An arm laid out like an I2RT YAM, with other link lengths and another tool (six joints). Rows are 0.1 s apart.
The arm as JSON. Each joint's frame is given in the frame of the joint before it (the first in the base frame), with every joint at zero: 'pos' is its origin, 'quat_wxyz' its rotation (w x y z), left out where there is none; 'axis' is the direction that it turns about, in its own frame. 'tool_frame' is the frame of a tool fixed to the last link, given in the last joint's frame.
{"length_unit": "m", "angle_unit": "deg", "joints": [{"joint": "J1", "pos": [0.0, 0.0, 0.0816], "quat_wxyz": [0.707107, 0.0, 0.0, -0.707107], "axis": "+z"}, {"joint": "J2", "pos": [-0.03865, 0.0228, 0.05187], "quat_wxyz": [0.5, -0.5, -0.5, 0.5], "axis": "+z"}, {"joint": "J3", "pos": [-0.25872, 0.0, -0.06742], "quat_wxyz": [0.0, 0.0, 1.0, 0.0], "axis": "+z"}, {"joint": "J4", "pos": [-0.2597, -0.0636, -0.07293], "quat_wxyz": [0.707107, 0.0, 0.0, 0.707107], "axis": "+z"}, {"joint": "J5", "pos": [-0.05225, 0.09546, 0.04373], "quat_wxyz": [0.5, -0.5, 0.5, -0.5], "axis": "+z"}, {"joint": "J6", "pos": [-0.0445, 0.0, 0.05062], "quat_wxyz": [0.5, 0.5, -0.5, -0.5], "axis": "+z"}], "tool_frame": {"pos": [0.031, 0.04, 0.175], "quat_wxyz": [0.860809, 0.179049, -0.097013, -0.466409]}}
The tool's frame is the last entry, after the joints.
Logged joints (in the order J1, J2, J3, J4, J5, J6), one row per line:
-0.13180 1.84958 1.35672 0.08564 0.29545 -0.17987
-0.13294 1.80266 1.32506 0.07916 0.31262 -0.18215
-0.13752 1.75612 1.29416 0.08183 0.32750 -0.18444
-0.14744 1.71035 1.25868 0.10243 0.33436 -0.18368
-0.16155 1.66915 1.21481 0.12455 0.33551 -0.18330
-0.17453 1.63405 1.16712 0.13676 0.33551 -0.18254
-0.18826 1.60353 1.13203 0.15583 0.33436 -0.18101
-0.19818 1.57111 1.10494 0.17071 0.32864 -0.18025
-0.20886 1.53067 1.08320 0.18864 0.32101 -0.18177
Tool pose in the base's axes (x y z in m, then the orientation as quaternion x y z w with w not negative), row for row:
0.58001 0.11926 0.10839 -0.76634 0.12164 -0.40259 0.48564
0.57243 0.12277 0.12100 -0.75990 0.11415 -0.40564 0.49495
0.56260 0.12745 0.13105 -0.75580 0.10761 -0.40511 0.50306
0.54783 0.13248 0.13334 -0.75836 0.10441 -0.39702 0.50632
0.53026 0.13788 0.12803 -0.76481 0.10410 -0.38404 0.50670
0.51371 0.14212 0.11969 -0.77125 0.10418 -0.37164 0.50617
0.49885 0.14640 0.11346 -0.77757 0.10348 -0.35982 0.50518
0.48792 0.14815 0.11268 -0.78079 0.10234 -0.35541 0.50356
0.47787 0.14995 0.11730 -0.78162 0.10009 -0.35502 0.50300
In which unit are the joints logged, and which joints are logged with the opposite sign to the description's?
The joints are logged in radians. Opposite sign: J1, J4, J5, J6.
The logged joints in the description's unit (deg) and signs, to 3 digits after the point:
7.552 105.973 77.734 -4.907 -16.928 10.306
7.617 103.285 75.920 -4.536 -17.912 10.436
7.879 100.618 74.150 -4.689 -18.764 10.568
8.448 97.996 72.117 -5.869 -19.157 10.524
9.256 95.635 69.603 -7.136 -19.223 10.502
10.000 93.624 66.871 -7.836 -19.223 10.459
10.787 91.876 64.861 -8.928 -19.157 10.371
11.355 90.018 63.308 -9.781 -18.830 10.328
11.967 87.701 62.063 -10.808 -18.393 10.415

